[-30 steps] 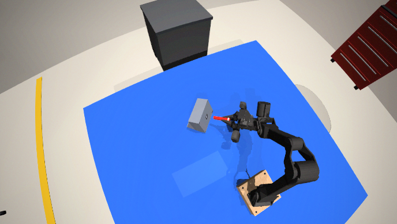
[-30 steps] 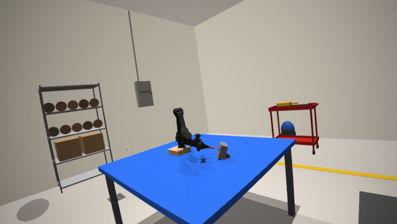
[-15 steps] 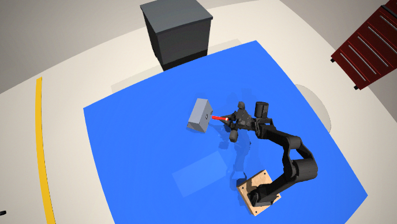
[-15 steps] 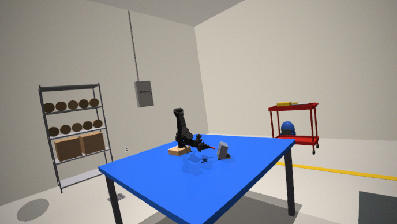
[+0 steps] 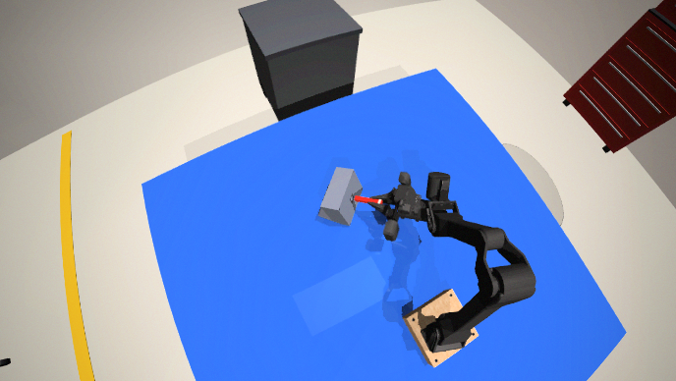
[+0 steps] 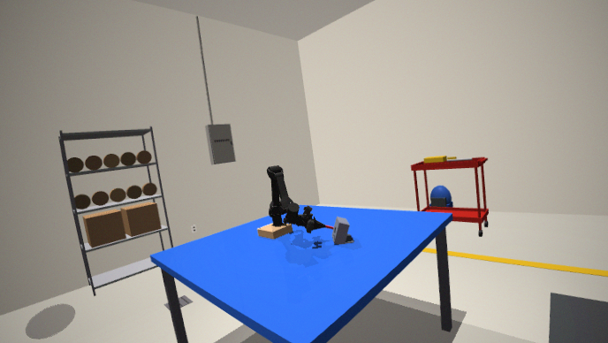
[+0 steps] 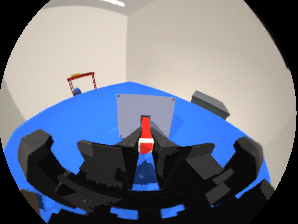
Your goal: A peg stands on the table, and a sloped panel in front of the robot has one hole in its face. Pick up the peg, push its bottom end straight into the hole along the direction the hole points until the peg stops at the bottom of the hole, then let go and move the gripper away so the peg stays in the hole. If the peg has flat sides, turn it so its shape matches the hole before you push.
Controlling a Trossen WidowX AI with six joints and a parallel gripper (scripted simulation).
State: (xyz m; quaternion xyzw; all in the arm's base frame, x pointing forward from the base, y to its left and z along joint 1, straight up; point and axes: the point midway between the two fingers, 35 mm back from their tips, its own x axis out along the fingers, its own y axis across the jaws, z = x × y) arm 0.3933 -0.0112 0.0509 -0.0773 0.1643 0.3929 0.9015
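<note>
Now: gripper tip 1 cm to the left of the red peg and 1 cm past it. From my gripper tip the other things lie so: grey panel (5 cm to the left, 5 cm ahead, 3 cm below).
</note>
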